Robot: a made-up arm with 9 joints. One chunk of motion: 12 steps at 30 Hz.
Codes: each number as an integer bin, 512 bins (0 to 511) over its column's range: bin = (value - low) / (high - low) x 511, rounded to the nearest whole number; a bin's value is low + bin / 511 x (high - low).
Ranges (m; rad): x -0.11..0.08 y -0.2..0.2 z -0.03..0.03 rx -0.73..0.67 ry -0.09..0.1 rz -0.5..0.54
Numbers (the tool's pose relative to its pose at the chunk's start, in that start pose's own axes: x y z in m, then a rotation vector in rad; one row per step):
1: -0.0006 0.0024 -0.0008 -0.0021 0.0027 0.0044
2: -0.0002 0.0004 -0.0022 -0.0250 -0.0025 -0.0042
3: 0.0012 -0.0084 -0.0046 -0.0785 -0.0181 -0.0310
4: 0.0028 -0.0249 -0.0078 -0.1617 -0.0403 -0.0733
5: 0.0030 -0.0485 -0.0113 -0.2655 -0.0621 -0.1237
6: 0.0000 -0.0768 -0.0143 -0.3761 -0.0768 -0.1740
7: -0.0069 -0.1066 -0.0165 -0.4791 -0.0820 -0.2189
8: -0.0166 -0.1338 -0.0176 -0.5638 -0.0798 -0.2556
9: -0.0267 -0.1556 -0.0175 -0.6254 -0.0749 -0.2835
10: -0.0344 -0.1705 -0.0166 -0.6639 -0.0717 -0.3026
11: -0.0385 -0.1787 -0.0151 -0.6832 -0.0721 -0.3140
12: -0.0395 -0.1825 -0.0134 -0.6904 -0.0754 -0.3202
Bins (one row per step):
1: 294 259 249 266 249 248
2: 295 256 237 257 235 244
3: 299 245 216 238 193 230
4: 303 224 189 207 134 210
5: 304 194 159 170 75 185
6: 296 157 134 129 36 160
7: 277 119 115 92 22 138
8: 251 85 106 61 27 120
9: 224 57 106 38 41 106
10: 203 38 114 24 49 97
11: 192 27 127 17 48 91
12: 190 22 141 14 39 88

